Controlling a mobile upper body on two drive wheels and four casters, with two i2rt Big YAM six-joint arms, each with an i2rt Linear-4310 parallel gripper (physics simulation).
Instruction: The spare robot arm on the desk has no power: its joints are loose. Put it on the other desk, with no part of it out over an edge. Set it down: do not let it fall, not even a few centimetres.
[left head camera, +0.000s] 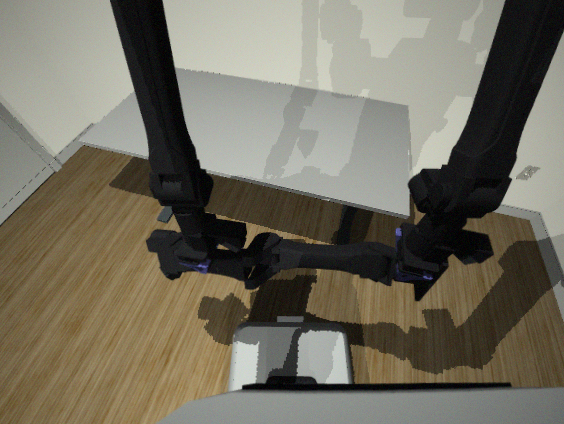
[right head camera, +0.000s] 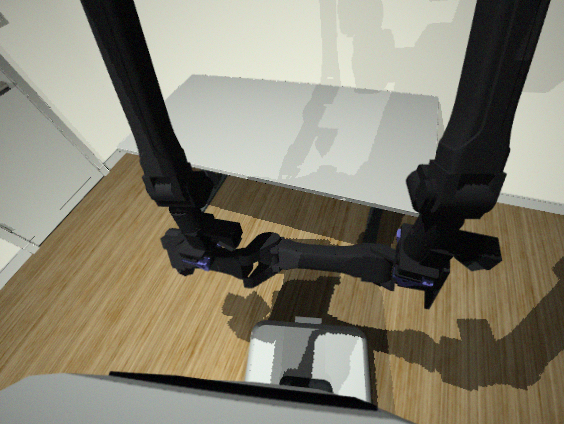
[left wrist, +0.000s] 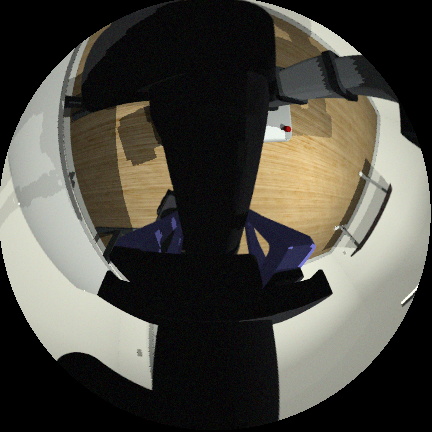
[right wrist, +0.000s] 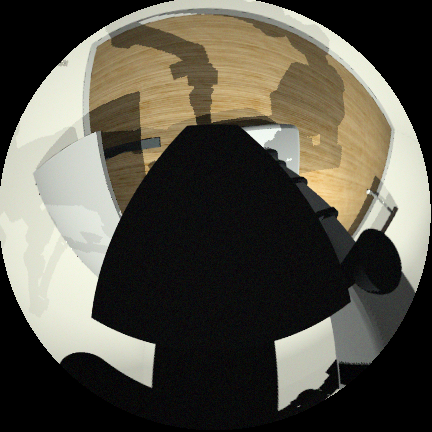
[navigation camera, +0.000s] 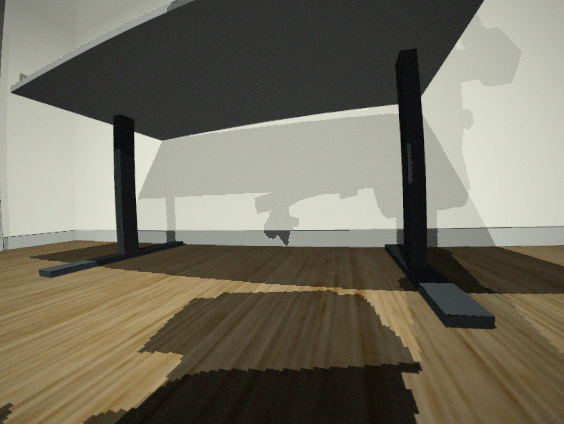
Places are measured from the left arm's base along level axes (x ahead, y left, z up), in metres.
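Where they show: left gripper, fingertip midpoint: (left head camera: 208, 262) (right head camera: 212, 260) (left wrist: 214, 213); right gripper, fingertip midpoint: (left head camera: 398, 267) (right head camera: 402, 271).
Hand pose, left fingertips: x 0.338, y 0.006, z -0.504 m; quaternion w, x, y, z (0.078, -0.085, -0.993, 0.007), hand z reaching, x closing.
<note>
After its pixels a point has its place.
The spare robot arm (left head camera: 325, 256) (right head camera: 325, 257), black and jointed, hangs roughly level between my two grippers, over the floor and in front of the near edge of a grey desk (left head camera: 240, 130) {x 1.097, y 0.029, z -0.690 m} (right head camera: 250, 125) {x 1.153, y 0.085, z -0.690 m} (navigation camera: 250, 75) {x 1.098, y -0.112, z -0.715 m}. My left gripper (left head camera: 195, 264) (right head camera: 197, 261) is shut on its left end part; in the left wrist view my purple fingers (left wrist: 215, 245) stand on both sides of a long black part. My right gripper (left head camera: 414, 270) (right head camera: 414, 276) is shut on its right end. In the right wrist view a large black shape hides the right fingertips. A second desk does not show clearly.
The desk stands by the pale wall (left head camera: 240, 30) {x 1.629, y 0.058, z -0.446 m} (right head camera: 240, 35) {x 1.660, y 0.181, z -0.456 m}, on dark legs (navigation camera: 125, 185) {x 1.326, y 0.550, z -1.057 m} (navigation camera: 414, 175) {x 0.979, y -0.610, z -1.108 m} with feet reaching out along the wooden floor (left head camera: 110, 300) {x 0.463, y 0.827, z -1.409 m} (right head camera: 110, 310) {x 0.336, y 1.026, z -1.410 m}. My white base (left head camera: 322, 350) {x 0.202, y -0.364, z -1.150 m} (right head camera: 345, 355) {x 0.200, y -0.389, z -1.149 m} is below the spare arm. A wall-side rail (left wrist: 390, 200) {x -3.110, y 0.783, z -0.626 m} shows in the left wrist view.
</note>
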